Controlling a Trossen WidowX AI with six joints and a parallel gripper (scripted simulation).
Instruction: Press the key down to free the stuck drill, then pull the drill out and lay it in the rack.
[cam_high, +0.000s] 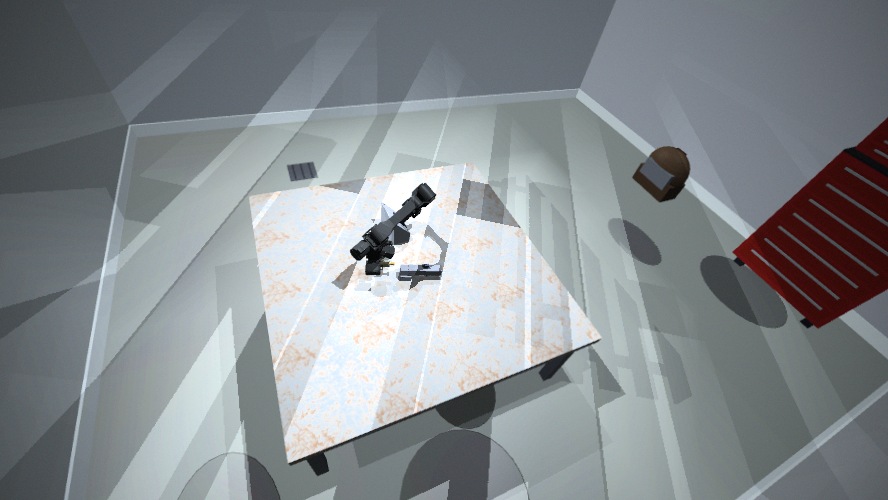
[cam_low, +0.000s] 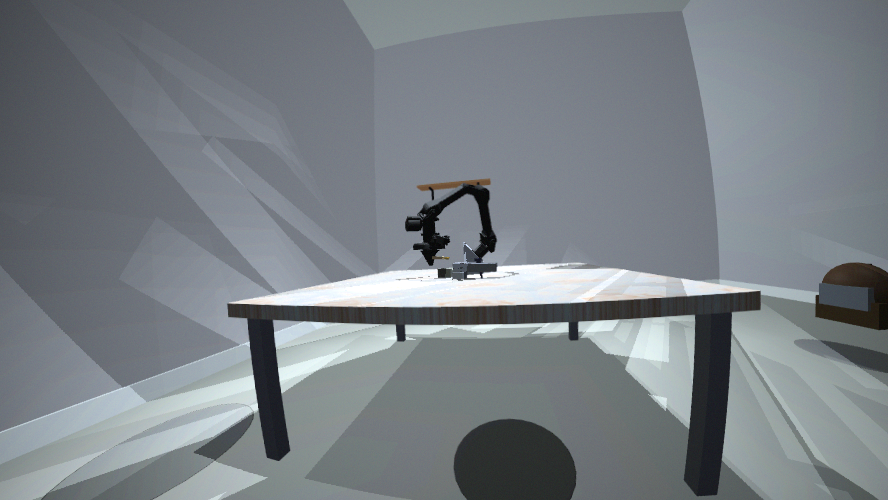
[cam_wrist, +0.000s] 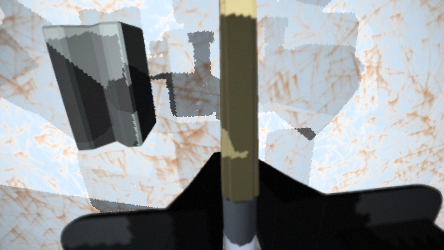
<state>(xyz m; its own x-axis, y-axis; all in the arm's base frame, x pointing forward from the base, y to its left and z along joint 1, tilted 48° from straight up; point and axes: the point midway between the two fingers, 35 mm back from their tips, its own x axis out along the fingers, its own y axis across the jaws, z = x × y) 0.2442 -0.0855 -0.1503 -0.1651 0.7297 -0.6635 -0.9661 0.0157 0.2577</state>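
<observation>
Now: gripper tip 4 cm to the right of the drill, 3 cm below it and 1 cm short of it. Also, from my gripper tip: rack (6 cm behind, 5 cm to the left, 4 cm below); then dark key (22 cm to the left, 5 cm ahead, 1 cm below).
</observation>
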